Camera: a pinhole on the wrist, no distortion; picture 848 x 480 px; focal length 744.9 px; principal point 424.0 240.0 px. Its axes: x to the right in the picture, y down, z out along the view. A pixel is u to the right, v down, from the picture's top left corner.
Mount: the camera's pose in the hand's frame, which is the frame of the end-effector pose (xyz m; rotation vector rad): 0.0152 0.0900 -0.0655 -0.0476 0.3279 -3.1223
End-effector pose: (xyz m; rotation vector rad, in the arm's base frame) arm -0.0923 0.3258 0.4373 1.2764 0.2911 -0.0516
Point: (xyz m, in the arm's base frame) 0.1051 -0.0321 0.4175
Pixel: 229.9 367.6
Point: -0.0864 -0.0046 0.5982
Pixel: 606.2 146.1
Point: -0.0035 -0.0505 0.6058
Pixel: 473.2 122.5
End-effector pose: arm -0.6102 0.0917 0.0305 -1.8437 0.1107 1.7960
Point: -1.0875 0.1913 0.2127
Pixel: 730.3 120.5
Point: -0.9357 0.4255 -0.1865
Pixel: 72.2 316.0
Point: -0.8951 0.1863 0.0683
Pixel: 547.0 204.4
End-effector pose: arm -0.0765 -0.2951 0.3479 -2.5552 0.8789 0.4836
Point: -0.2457 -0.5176 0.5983
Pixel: behind the camera
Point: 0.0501 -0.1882 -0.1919
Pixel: 107.8 233.0
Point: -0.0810 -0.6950 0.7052
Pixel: behind the camera
